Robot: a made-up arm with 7 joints. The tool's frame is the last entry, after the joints. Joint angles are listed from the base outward.
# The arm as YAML. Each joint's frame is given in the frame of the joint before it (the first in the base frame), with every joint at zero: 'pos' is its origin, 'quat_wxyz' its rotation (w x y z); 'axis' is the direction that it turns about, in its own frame. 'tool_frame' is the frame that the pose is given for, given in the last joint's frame.
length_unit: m
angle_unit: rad
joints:
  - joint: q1
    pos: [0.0, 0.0, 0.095]
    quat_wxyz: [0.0, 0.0, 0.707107, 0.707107]
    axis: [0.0, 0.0, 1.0]
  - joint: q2
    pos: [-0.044, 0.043, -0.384]
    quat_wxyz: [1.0, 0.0, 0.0, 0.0]
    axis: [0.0, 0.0, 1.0]
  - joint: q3
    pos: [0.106, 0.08, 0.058]
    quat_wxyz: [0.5, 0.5, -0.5, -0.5]
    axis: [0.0, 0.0, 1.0]
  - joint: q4
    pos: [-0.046, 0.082, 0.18]
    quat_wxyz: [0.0, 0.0, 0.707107, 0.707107]
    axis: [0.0, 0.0, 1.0]
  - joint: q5
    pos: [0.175, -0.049, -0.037]
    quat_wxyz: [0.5, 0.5, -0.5, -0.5]
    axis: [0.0, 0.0, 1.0]
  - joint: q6
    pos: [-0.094, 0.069, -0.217]
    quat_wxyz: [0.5, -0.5, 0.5, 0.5]
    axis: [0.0, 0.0, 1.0]
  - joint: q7
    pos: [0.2, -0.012, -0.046]
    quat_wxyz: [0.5, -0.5, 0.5, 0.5]
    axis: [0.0, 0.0, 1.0]
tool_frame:
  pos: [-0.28, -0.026, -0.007]
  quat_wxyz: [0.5, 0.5, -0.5, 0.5]
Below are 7 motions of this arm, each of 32 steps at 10 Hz.
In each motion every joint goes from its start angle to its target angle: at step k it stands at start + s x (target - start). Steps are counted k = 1, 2, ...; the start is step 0. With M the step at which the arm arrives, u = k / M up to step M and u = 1 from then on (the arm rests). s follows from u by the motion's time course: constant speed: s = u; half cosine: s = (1 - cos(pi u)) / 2; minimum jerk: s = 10 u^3 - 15 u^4 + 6 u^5.
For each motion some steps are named. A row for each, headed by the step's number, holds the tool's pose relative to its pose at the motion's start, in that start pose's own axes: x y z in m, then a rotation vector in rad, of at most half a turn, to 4 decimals.
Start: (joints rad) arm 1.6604 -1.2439 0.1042 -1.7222 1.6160 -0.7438 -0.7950
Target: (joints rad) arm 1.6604 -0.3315 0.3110 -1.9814 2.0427 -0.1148 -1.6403
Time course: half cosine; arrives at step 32
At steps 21, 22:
21: -0.0840 0.0055 -0.1780 -1.2015 0.2387 0.1199
22: -0.0904 -0.0024 -0.1819 -1.2631 0.2536 0.1204

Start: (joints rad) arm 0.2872 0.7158 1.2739 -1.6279 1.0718 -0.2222 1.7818
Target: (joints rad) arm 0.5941 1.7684 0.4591 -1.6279 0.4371 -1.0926 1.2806
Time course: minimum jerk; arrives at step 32
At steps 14, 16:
14: -0.3855 -0.1707 -0.1412 -0.3854 0.7710 0.4737
16: -0.4699 -0.2443 -0.1276 -0.4784 1.0028 0.5821

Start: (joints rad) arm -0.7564 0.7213 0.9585 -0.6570 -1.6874 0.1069 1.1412
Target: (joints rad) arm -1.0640 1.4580 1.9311 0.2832 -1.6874 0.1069 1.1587
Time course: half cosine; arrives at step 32
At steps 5, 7, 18, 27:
5: -0.0351 -0.0183 0.0628 0.0711 -0.0571 0.0199
7: -0.0721 -0.0389 0.1164 0.1352 -0.1097 0.0404
18: -0.5214 -0.3352 0.3447 0.6228 -0.5679 0.3189
27: -0.8346 -0.5898 0.2159 0.8477 -0.8616 0.6213

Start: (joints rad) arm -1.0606 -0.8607 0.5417 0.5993 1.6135 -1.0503 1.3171
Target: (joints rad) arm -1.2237 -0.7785 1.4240 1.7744 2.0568 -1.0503 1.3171
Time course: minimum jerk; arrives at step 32
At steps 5, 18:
5: 0.0120 -0.0034 -0.0203 -0.0142 0.0347 -0.0107
18: -0.0256 -0.0302 -0.3555 -0.1647 0.7364 0.0246

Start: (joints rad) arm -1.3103 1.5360 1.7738 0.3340 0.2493 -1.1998 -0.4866
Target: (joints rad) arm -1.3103 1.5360 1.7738 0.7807 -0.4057 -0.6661 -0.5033
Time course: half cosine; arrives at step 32
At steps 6, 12, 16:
6: 0.0034 0.0026 0.0022 0.0464 0.0587 0.0637
12: 0.0151 0.0079 0.0051 0.1679 0.2152 0.2358
16: 0.0279 0.0109 0.0037 0.2703 0.3475 0.3850

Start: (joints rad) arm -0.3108 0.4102 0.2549 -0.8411 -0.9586 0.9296 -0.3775
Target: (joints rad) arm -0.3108 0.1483 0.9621 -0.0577 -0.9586 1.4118 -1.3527
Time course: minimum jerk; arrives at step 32
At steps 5, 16, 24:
5: -0.0046 -0.0147 -0.0058 -0.0046 0.0062 0.0126
16: -0.0993 -0.2247 -0.1709 -0.1382 -0.0455 0.2906
24: -0.1384 -0.3651 -0.3950 -0.3695 -0.3185 0.5405

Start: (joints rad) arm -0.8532 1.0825 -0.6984 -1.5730 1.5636 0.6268 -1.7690
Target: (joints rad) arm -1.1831 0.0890 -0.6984 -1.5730 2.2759 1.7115 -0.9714
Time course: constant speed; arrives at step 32
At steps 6, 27, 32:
6: -0.0602 0.0096 -0.0144 0.3863 -0.0404 0.0500
27: -0.1982 0.0581 -0.2064 1.5930 -0.6583 0.4871
32: -0.1927 0.0981 -0.2795 1.7639 -0.9087 0.6828

